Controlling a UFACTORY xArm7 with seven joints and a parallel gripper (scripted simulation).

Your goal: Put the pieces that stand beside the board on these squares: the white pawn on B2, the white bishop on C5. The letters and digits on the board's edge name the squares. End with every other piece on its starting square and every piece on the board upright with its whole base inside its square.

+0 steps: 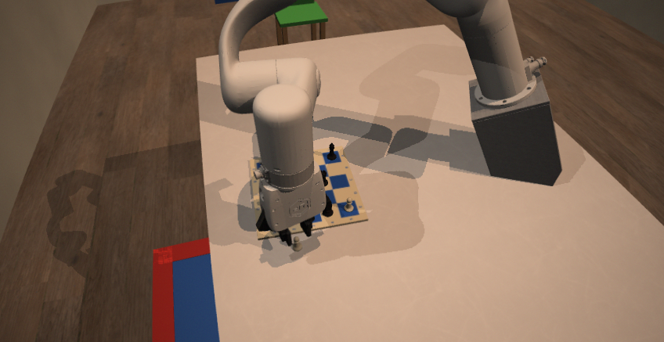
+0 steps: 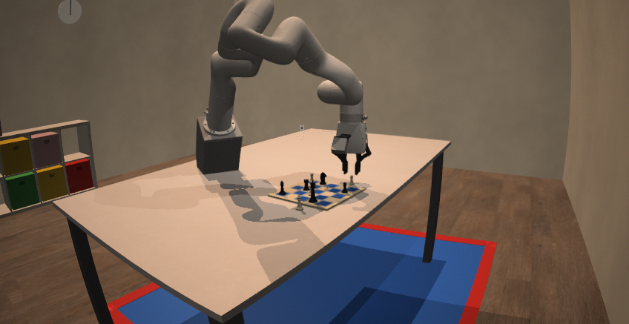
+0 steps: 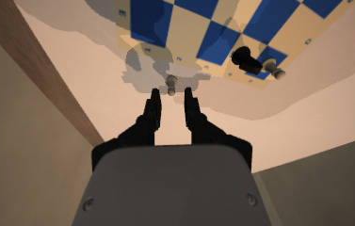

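Now: hand 220 mm to the left of the tall black piece and 20 mm above it. Also, from my hand: white bishop: 280 mm to the right, 40 mm below, 10 mm behind; black pawn: 100 mm to the right, 40 mm below, 30 mm ahead; chessboard: 140 mm to the right, 50 mm below, 40 mm behind.
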